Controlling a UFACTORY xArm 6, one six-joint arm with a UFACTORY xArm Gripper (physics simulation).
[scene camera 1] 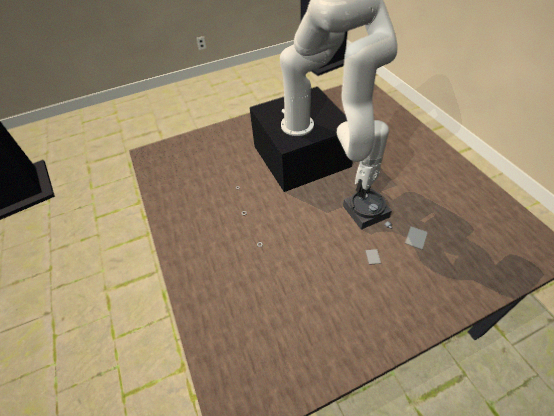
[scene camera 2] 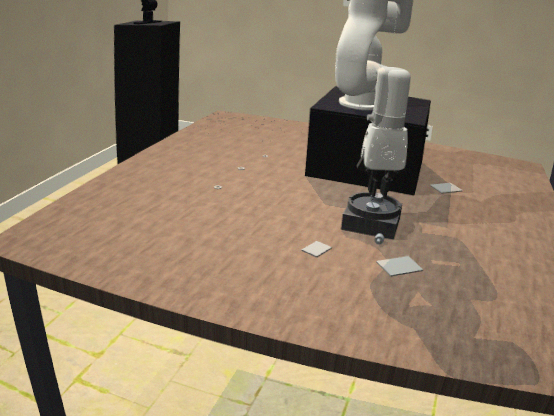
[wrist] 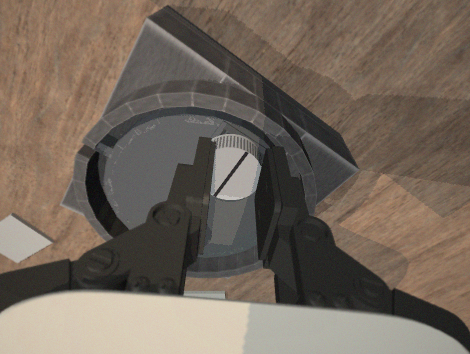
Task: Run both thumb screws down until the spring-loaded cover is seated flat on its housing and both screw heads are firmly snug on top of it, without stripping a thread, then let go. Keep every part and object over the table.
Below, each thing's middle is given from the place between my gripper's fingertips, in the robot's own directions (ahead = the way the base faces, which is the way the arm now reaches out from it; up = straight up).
Right now the round grey cover point(wrist: 139, 171) is 40 mm ahead of my hand, 10 mm to the right of it and 20 mm below it.
